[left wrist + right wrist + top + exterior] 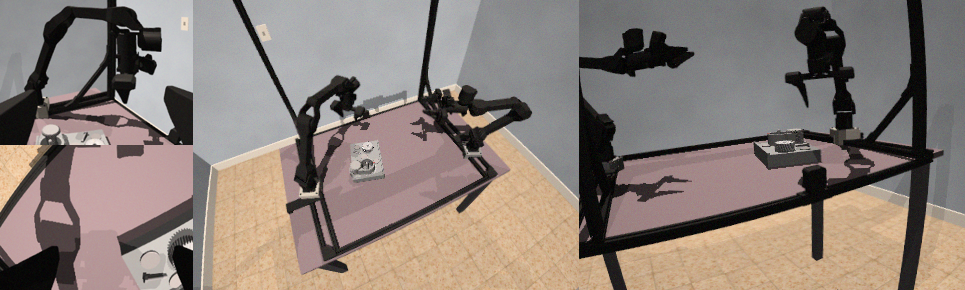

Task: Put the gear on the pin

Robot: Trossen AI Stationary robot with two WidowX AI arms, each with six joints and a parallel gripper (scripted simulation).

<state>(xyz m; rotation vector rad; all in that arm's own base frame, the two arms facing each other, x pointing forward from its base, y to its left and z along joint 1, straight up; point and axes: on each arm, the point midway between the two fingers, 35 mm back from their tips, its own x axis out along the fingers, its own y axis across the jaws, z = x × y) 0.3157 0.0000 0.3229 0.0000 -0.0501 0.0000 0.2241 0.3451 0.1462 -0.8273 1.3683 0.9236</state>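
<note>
My right gripper is now 13 cm short of the toothed gear, 7 cm to the right of it and 16 cm above it. Round my right hand: dark bolt-like piece (14 cm ahead, 1 cm to the right, 16 cm below).
</note>
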